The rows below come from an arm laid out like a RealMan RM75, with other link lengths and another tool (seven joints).
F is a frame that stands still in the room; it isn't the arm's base.
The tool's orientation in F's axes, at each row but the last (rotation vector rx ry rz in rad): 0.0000, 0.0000, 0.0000; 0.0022, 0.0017, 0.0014; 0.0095, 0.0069, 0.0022; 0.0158, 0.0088, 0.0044; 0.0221, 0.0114, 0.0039
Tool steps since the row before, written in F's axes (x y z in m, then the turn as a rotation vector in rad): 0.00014, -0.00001, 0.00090, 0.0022, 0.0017, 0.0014; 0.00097, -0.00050, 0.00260, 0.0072, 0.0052, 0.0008; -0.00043, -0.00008, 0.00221, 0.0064, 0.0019, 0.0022; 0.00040, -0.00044, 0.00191, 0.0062, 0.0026, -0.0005; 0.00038, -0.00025, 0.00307, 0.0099, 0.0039, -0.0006
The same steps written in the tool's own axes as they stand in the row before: 0.00014, -0.00001, 0.00090, 0.0022, 0.0017, 0.0014; 0.00096, -0.00050, 0.00260, 0.0072, 0.0052, 0.0008; -0.00045, -0.00006, 0.00221, 0.0064, 0.0019, 0.0022; 0.00038, -0.00041, 0.00192, 0.0062, 0.0026, -0.0005; 0.00034, -0.00018, 0.00308, 0.0099, 0.0038, -0.0006
